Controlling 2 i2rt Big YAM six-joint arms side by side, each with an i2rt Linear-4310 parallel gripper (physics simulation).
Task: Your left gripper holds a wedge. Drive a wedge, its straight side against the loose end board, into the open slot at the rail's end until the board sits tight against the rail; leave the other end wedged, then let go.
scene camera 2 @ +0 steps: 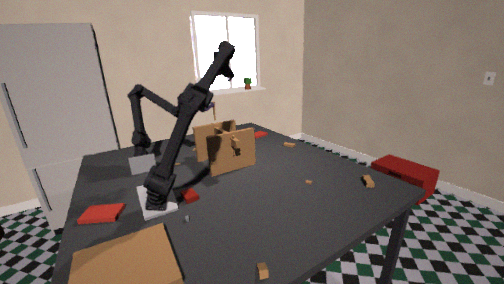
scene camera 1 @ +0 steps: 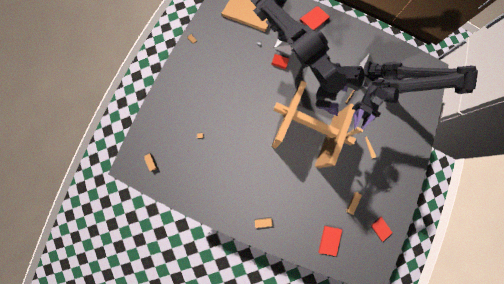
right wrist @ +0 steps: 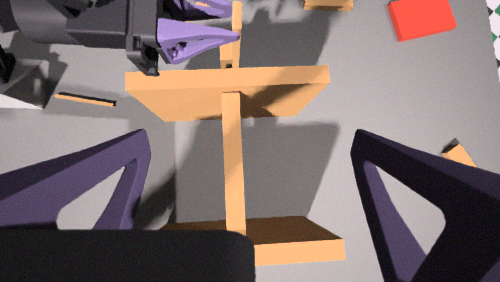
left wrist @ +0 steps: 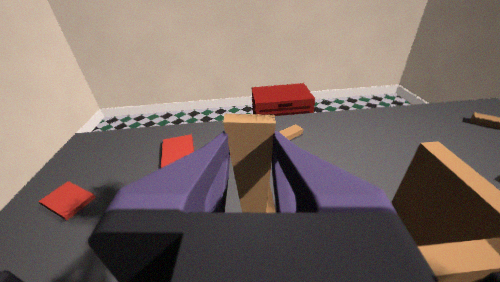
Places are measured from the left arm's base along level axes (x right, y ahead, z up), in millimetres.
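Pixels of known places: left gripper, fingertip midpoint: (scene camera 2: 214,104) (scene camera 1: 357,130) (right wrist: 239,23) (left wrist: 250,140); right gripper, fingertip midpoint: (scene camera 2: 219,83) (scene camera 1: 340,102) (right wrist: 250,141); left arm's base at its link origin: (scene camera 1: 369,71); right arm's base at its link origin: (scene camera 2: 157,197).
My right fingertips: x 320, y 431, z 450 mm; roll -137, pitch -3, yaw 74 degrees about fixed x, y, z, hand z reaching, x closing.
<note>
For each thing: its top centre in the pictures, then the offset to it from my right fingertips.
- tan wooden wedge at its top centre: (left wrist: 239,117) (right wrist: 236,9) (scene camera 1: 361,129) (scene camera 2: 213,101) dx -140, dy +35, dz -128 mm
- loose end board at its top centre: (right wrist: 229,77) (scene camera 1: 343,133) (scene camera 2: 214,123) dx -127, dy +22, dz -275 mm
- wooden rail at its top centre: (left wrist: 405,262) (right wrist: 233,165) (scene camera 1: 316,122) (scene camera 2: 222,130) dx -1, dy -8, dz -295 mm
- far board at its top centre: (right wrist: 237,256) (scene camera 1: 292,109) (scene camera 2: 231,132) dx +121, dy -36, dz -275 mm
- tapered wooden piece at its top centre: (scene camera 1: 370,147) dx -390, dy +2, dz -505 mm
- thin piece at its top centre: (right wrist: 84,100) (scene camera 1: 351,94) dx -240, dy -285, dz -505 mm
My left gripper (scene camera 1: 361,124) (scene camera 2: 212,106) (left wrist: 250,140) (right wrist: 239,23) is shut on a tan wooden wedge (scene camera 1: 355,131) (scene camera 2: 214,113) (left wrist: 250,155) (right wrist: 237,14), narrow end down. The wedge hangs at the rail's outer end, close to the outer face of the loose end board (scene camera 1: 338,142) (right wrist: 280,76). The wooden rail (scene camera 1: 311,122) (right wrist: 233,160) passes through both boards; a dark slot shows at its end in the right wrist view. The wedge's contact with the slot is unclear. The far board (scene camera 1: 290,116) (scene camera 2: 231,159) has a wedge (scene camera 2: 234,142) at its rail end. My right gripper (right wrist: 250,141) is open above the rail.
A tapered wooden piece (scene camera 1: 370,148) lies near the left gripper. A thin piece (scene camera 1: 350,96) (right wrist: 85,99) lies behind the end board. Loose blocks (scene camera 1: 354,203) (scene camera 1: 263,223) and red pieces (scene camera 1: 330,241) (scene camera 1: 381,229) (right wrist: 422,19) lie in front.
</note>
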